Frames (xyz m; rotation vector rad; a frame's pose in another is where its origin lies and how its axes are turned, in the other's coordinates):
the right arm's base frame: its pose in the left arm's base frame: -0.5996 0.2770 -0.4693 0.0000 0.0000 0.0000
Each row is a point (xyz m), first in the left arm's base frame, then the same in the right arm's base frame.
Working: the left arm's base frame: its pose in the right arm's base frame: 0.5996 -0.2770 0.4693 0.0000 0.0000 0.0000

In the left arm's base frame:
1: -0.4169 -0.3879 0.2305
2: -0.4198 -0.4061 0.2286
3: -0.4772 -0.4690 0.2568
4: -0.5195 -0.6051 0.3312
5: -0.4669 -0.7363 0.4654
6: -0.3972 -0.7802 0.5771
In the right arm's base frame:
1: 0.1827 -0.6649 0.6998
2: 0.1798 -0.6831 0.6979
3: 0.1224 -0.7460 0.7261
4: 0.0801 -0.8821 0.8005
5: 0.1327 -1.0133 0.9347
6: 0.2024 -1.0572 1.0464

